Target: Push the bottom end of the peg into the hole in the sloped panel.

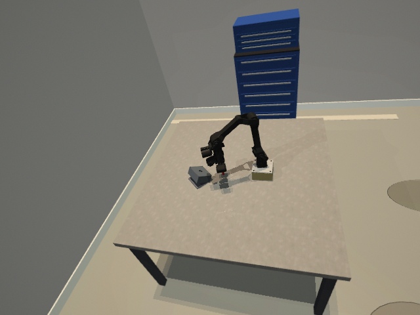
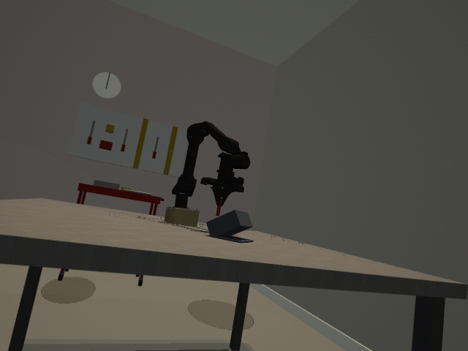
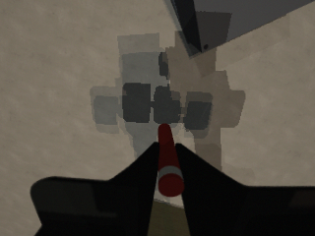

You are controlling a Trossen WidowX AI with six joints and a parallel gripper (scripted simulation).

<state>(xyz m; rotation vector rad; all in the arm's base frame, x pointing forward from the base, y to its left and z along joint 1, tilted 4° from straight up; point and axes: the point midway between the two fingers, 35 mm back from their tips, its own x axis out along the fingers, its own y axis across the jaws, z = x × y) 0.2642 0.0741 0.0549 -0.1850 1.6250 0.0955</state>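
Right now the grey sloped panel is 17 cm ahead of my gripper tip, 6 cm below it and 3 cm to the right of it. The rest, counted from my gripper tip: thin dark base plate 18 cm ahead, 11 cm below, 2 cm to the right; then round red peg 2 cm above.
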